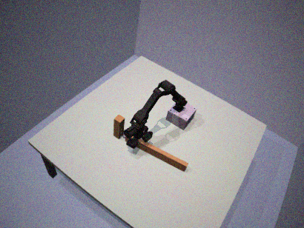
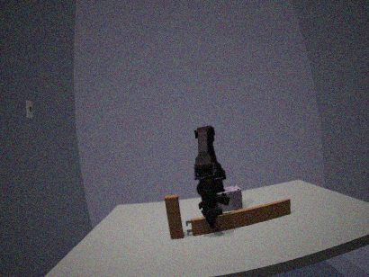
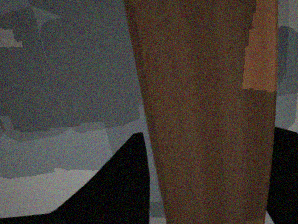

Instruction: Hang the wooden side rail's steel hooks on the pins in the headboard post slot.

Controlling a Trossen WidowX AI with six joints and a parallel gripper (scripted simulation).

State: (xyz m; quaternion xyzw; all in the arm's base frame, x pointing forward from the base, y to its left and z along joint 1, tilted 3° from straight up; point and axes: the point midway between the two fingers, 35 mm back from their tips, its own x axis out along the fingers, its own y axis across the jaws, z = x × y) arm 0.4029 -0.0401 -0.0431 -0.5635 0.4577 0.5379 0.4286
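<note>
My gripper tip is now 30 mm short of the headboard post, 140 mm to the left of it and 70 mm below it.
</note>
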